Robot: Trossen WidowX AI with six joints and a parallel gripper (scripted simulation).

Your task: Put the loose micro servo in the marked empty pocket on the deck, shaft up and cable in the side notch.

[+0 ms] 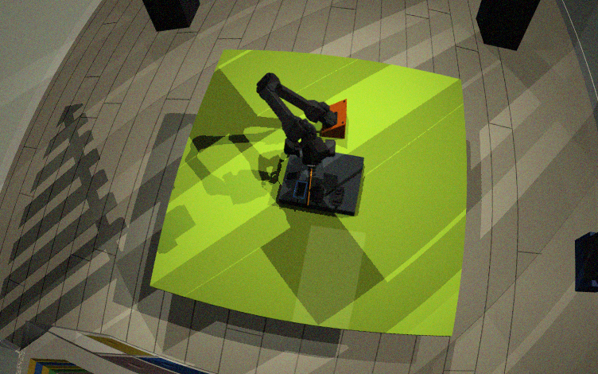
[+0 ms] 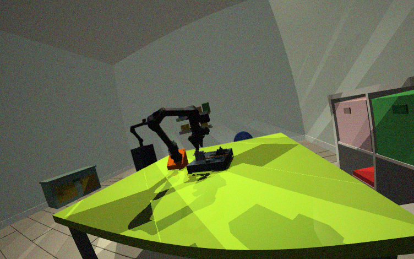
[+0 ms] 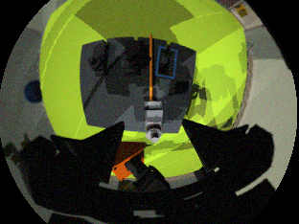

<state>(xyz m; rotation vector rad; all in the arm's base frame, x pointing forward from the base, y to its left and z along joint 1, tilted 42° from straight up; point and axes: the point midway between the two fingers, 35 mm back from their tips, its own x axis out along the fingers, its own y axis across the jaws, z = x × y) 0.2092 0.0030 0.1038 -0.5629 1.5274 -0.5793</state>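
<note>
My gripper tip is now 1 cm short of the dark deck, 5 cm to the right of it and 10 cm above it.
</note>
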